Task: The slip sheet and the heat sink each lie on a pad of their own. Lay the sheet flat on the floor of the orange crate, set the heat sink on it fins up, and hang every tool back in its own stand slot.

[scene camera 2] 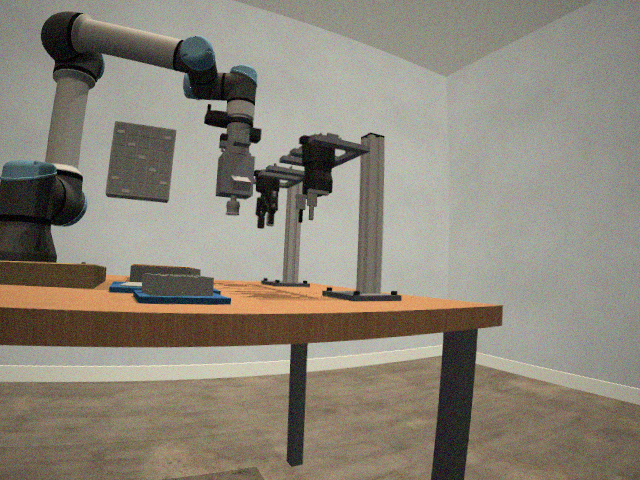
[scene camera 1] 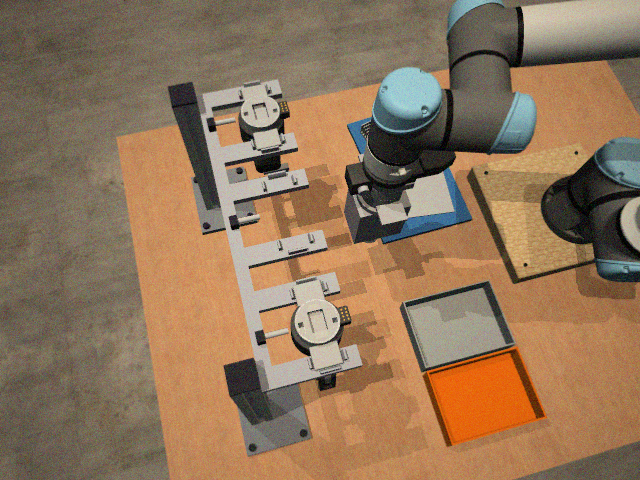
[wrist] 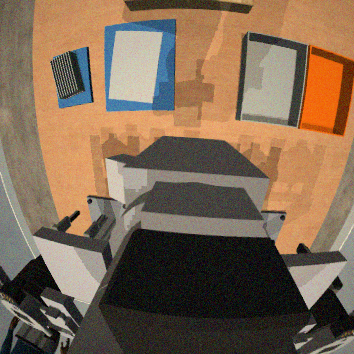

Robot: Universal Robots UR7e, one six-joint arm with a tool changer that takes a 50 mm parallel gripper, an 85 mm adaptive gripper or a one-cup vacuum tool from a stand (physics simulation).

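Seen in the pictures: hand, tool point: [scene camera 2: 237, 143]; arm's base, link origin: [scene camera 2: 21, 262] [scene camera 1: 575, 211].
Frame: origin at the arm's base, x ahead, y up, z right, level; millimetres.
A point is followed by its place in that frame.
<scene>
The vacuum tool [scene camera 1: 377, 221] @[y 273, x 495, z 29 mm] [scene camera 2: 235, 173] @[y 251, x 471, z 88 mm] is mounted on the arm, high above the table between the stand and the pads. Its cup [scene camera 2: 232, 208] @[y 165, x 475, z 73 mm] points down with nothing on it. The pale slip sheet [scene camera 1: 434, 196] @[y -24, x 257, z 154 mm] [wrist: 135, 65] @[y -25, x 299, z 171 mm] lies flat on its blue pad [scene camera 1: 434, 225] @[y -27, x 288, z 91 mm] [wrist: 130, 106] @[y -27, x 390, z 195 mm]. The heat sink [scene camera 2: 177, 284] @[y -9, x 281, z 379 mm] [wrist: 67, 75] @[y -2, x 293, z 338 mm] lies fins up on a smaller blue pad [scene camera 2: 180, 299] @[y -30, x 282, z 401 mm] [wrist: 87, 90] @[y -27, x 334, z 303 mm]. The arm partly hides it in scene camera 1. The orange crate [scene camera 1: 485, 397] @[y -34, x 360, z -270 mm] [wrist: 327, 90] @[y -34, x 361, z -292 mm] is empty. The stand [scene camera 1: 236, 248] @[y 305, x 718, z 52 mm] [scene camera 2: 371, 217] @[y 143, x 698, z 340 mm] holds the parallel gripper [scene camera 1: 260, 113] [scene camera 2: 316, 165] and adaptive gripper [scene camera 1: 316, 322] [scene camera 2: 267, 196]; its middle slot is empty.
A grey crate [scene camera 1: 460, 330] @[y -34, x 343, z -136 mm] [wrist: 272, 82] @[y -34, x 352, z -137 mm] touches the orange crate. The arm's base stands on a thick wooden board [scene camera 1: 516, 206] @[y 5, x 116, z 56 mm] [scene camera 2: 51, 273] @[y -12, x 82, z 169 mm]. The stand's arms and two hanging tools reach out beside the vacuum tool.
</scene>
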